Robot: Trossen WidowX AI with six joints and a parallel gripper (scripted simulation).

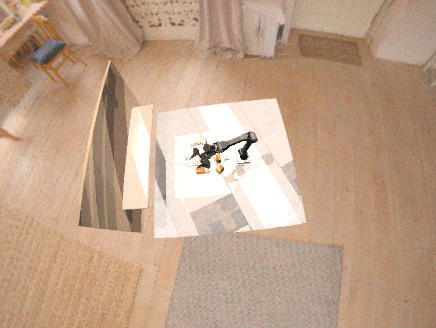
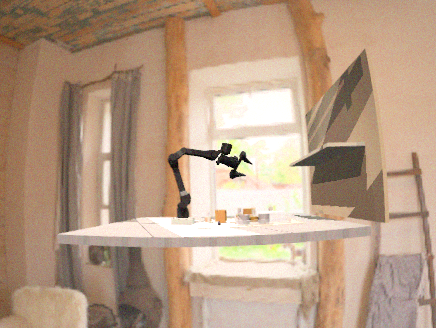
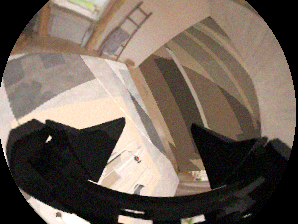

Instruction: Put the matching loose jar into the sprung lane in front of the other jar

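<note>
Right now the brown block is 1 cm behind my gripper tip, 4 cm to the right of it and 28 cm below it. Also, from my gripper tip: tall panel: 54 cm ahead, 13 cm to the right, 8 cm above; then shelf: 43 cm ahead, 13 cm to the right, 5 cm above.
</note>
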